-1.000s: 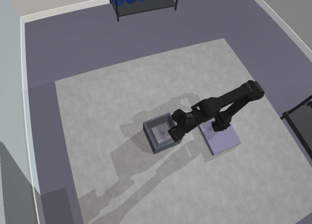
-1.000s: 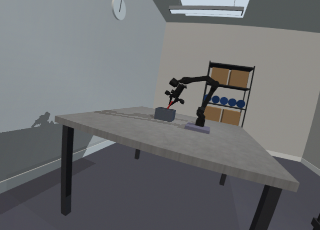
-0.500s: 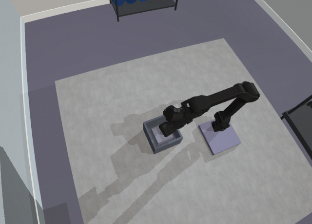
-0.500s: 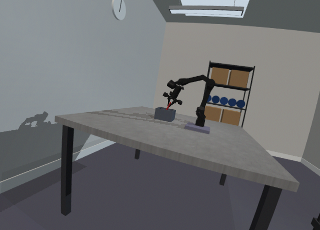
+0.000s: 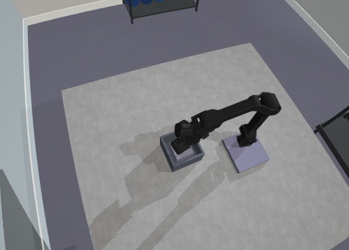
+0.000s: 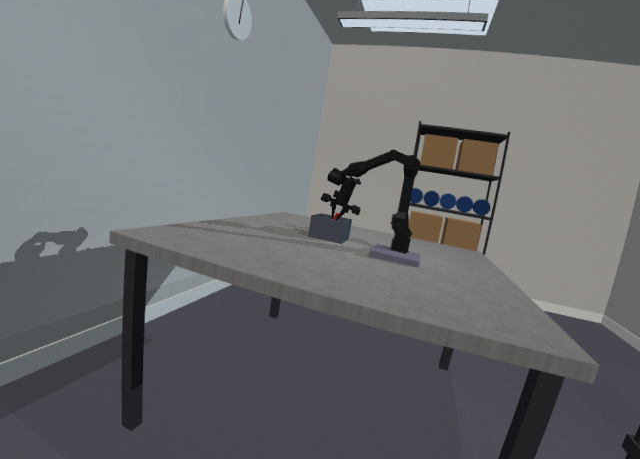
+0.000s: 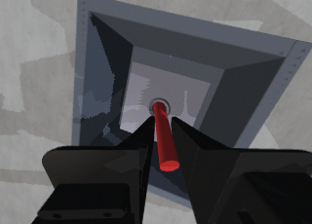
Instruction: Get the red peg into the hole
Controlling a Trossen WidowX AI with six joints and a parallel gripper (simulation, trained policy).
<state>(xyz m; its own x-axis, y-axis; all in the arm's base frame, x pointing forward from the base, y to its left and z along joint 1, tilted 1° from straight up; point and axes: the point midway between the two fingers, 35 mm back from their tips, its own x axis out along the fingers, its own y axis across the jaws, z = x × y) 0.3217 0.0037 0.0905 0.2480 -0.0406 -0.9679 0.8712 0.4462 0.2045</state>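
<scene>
Right now my gripper tip is 10 mm short of the plate and 40 mm above it. Also, from my gripper tip: box (10 mm ahead, 60 mm below); then red peg (10 mm below).
</scene>
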